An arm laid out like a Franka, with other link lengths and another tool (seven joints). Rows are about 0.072 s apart.
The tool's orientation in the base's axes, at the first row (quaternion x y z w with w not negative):
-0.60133 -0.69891 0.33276 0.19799
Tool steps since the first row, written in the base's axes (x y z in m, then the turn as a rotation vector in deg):
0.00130 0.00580 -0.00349 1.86 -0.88 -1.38
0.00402 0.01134 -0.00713 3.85 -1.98 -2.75
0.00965 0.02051 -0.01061 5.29 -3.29 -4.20
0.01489 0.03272 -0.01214 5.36 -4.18 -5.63
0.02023 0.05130 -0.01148 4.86 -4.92 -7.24
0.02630 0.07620 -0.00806 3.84 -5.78 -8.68
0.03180 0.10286 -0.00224 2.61 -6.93 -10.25
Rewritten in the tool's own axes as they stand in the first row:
0.00581 0.00370 0.00025 -1.05 2.24 -0.09
0.01111 0.00849 -0.00030 -2.35 4.55 -0.23
0.01934 0.01544 -0.00376 -3.73 6.52 0.11
0.03036 0.02090 -0.00901 -4.43 7.53 1.26
0.04728 0.02525 -0.01730 -4.85 8.26 2.90
0.06987 0.02853 -0.02946 -5.31 8.51 4.79
0.09398 0.02981 -0.04331 -5.99 8.67 6.98

